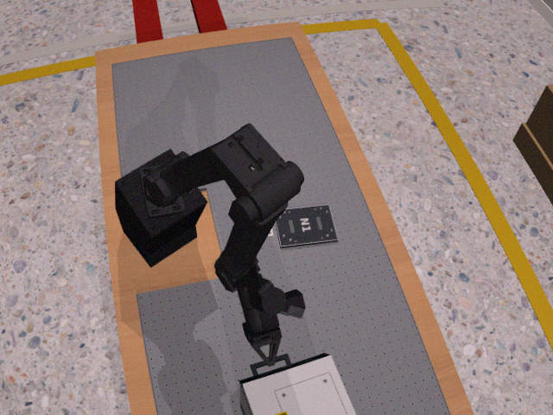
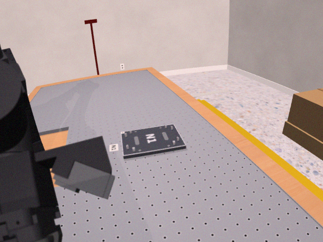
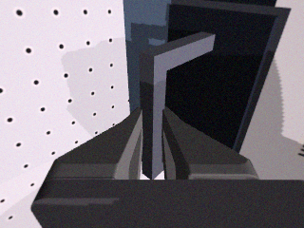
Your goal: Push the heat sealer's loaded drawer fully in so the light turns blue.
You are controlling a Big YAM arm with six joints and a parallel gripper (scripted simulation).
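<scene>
Right now my hand is 12 cm to the left of the black drawer and 1 cm above it.
</scene>
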